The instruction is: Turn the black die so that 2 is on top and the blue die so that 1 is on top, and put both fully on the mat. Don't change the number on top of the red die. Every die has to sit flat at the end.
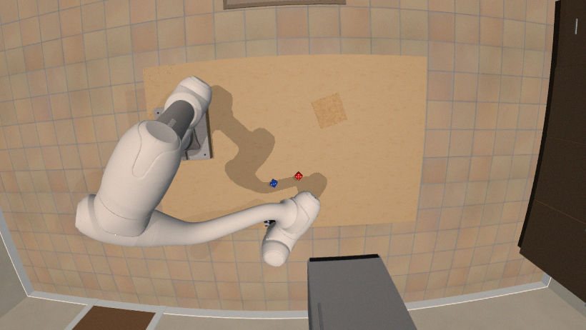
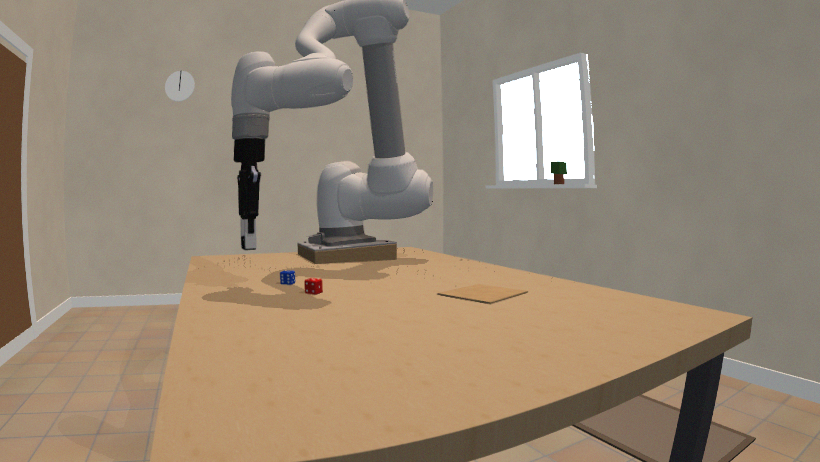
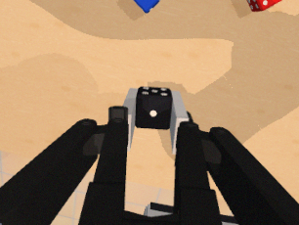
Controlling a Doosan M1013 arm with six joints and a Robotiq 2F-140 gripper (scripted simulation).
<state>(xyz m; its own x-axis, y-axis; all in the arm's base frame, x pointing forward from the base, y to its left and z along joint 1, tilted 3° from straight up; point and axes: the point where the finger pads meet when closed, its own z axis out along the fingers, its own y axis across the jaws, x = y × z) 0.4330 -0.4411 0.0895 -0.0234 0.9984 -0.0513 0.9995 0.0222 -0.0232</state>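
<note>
Right now my hand is 20 mm past the blue die, 100 mm to the right of it and 110 mm above it. Round my hand: red die (110 mm ahead, 120 mm to the left, 110 mm below); then black die (20 mm below); then cork mat (320 mm ahead, 420 mm to the left, 130 mm below).
</note>
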